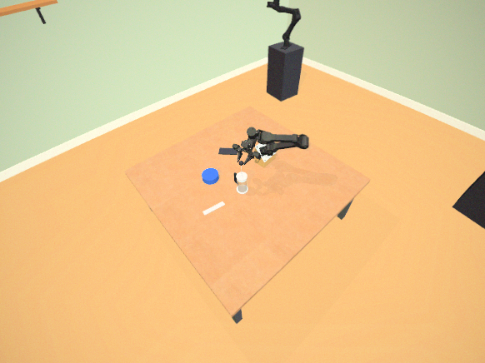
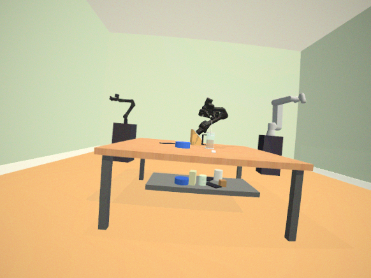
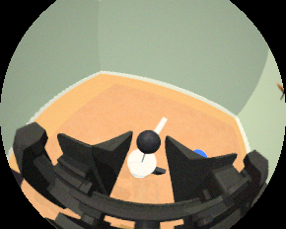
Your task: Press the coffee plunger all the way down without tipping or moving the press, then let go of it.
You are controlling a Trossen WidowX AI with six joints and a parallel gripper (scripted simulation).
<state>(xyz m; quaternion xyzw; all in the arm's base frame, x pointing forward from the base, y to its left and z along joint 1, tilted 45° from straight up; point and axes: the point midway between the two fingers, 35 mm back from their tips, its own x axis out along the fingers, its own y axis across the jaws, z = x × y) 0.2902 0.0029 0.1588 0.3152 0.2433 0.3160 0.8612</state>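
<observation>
Now: the coffee press 2 cm to the right of my gripper tip and 13 cm below it.
</observation>
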